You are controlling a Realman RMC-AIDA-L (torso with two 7-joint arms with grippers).
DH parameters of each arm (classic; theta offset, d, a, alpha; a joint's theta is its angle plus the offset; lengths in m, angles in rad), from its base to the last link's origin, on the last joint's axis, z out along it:
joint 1: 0 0.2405 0 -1.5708
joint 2: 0 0 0 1.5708
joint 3: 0 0.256 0 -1.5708
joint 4: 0 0 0 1.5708
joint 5: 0 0.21 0 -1.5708
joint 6: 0 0 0 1.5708
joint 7: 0 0.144 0 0
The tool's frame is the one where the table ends.
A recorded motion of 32 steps. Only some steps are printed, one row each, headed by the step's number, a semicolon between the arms.
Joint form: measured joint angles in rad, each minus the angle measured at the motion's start. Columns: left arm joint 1, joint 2, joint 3, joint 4, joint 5, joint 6, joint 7; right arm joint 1, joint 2, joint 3, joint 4, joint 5, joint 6, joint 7.
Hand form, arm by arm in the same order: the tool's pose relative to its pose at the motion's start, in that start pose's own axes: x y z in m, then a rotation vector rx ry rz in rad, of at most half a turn. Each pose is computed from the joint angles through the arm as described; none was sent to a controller.
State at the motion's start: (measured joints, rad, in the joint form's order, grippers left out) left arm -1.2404 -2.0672 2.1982 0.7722 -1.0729 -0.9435 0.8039; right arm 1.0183 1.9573 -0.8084 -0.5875 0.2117 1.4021 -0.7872
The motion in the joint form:
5: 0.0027 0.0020 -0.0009 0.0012 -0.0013 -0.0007 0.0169; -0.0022 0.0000 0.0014 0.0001 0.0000 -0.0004 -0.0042
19: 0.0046 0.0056 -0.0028 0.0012 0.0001 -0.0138 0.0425; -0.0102 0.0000 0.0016 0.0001 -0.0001 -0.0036 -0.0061
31: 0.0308 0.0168 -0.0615 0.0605 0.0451 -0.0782 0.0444; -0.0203 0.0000 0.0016 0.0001 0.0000 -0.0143 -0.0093
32: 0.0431 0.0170 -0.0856 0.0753 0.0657 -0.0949 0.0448; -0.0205 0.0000 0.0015 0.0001 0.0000 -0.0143 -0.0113
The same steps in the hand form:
5: -0.0010 -0.0003 -0.0002 -0.0006 0.0005 0.0133; 0.0009 -0.0004 0.0004 -0.0009 0.0000 -0.0014
19: -0.0040 -0.0004 -0.0009 -0.0070 -0.0100 0.0356; 0.0040 -0.0018 0.0019 -0.0004 0.0016 0.0036
31: -0.0045 -0.0016 -0.0113 -0.0170 -0.0073 0.0380; 0.0072 -0.0043 0.0038 0.0050 -0.0010 0.0090
32: -0.0059 -0.0025 -0.0138 -0.0159 -0.0059 0.0322; 0.0073 -0.0043 0.0039 0.0050 -0.0009 0.0071

